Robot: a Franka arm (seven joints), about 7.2 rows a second.
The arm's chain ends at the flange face. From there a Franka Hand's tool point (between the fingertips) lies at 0.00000 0.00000 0.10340 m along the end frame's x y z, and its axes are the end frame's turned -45 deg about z.
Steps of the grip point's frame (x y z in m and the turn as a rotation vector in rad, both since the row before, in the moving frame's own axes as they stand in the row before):
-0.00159 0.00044 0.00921 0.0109 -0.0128 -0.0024
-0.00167 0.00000 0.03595 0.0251 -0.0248 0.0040
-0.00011 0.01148 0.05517 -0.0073 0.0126 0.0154
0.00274 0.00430 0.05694 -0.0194 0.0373 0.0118
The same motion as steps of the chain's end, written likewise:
0.00092 0.00129 0.00922 -0.0013 -0.0168 -0.0024
0.00247 0.00121 0.03601 0.0002 -0.0353 0.0040
0.00658 0.00857 0.05518 0.0037 0.0141 0.0154
0.00083 0.00239 0.05703 0.0127 0.0401 0.0118

